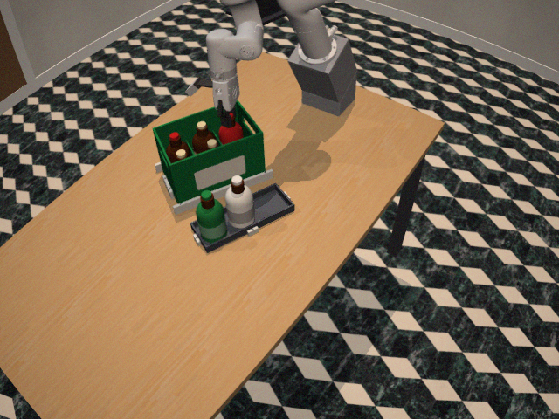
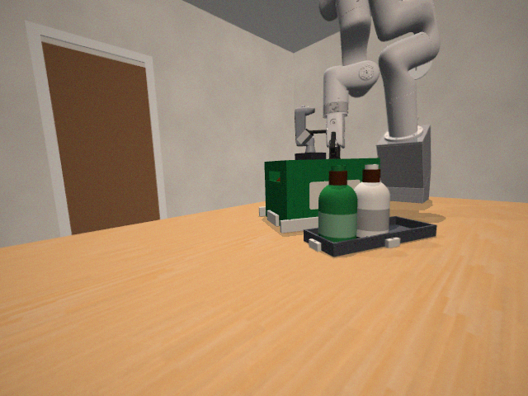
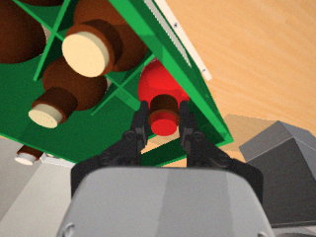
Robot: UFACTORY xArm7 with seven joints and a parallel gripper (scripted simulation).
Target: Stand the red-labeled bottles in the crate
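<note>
Right now the red-labeled bottle is 70 mm below my hand. Also, from my hand: green crate 100 mm ahead, 10 mm to the left, 80 mm below; then tray 160 mm ahead, 220 mm to the left, 150 mm below; then white bottle 160 mm ahead, 210 mm to the left, 80 mm below.
</note>
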